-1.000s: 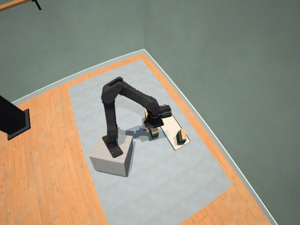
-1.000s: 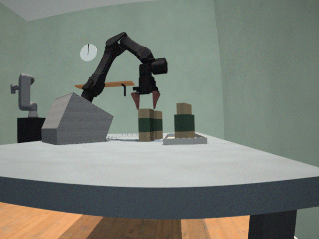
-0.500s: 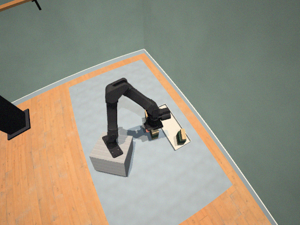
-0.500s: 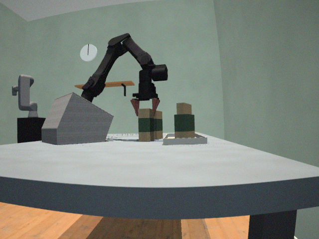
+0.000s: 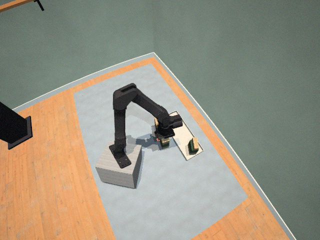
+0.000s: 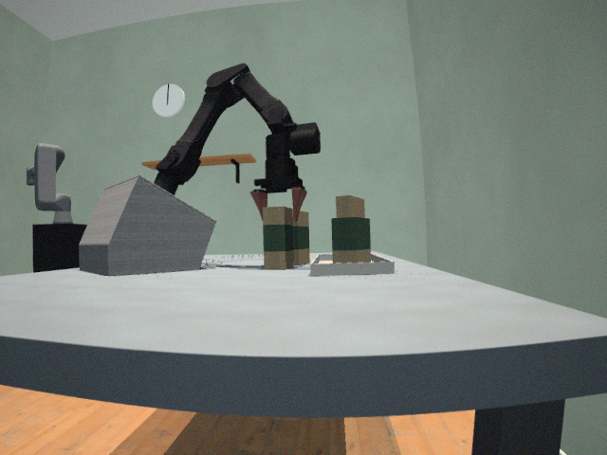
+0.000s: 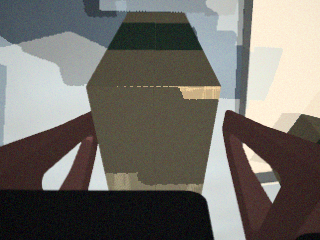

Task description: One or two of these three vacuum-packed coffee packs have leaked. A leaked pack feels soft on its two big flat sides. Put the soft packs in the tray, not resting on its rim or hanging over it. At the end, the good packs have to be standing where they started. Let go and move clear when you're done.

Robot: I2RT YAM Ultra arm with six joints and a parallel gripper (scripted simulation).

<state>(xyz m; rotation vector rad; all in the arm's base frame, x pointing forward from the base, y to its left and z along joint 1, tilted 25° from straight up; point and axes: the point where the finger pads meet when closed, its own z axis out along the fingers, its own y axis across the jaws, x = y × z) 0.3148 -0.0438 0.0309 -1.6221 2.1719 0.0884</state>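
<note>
My hand is 15 cm short of the white tray, 11 cm above it and 1 cm to the left of it.
</note>
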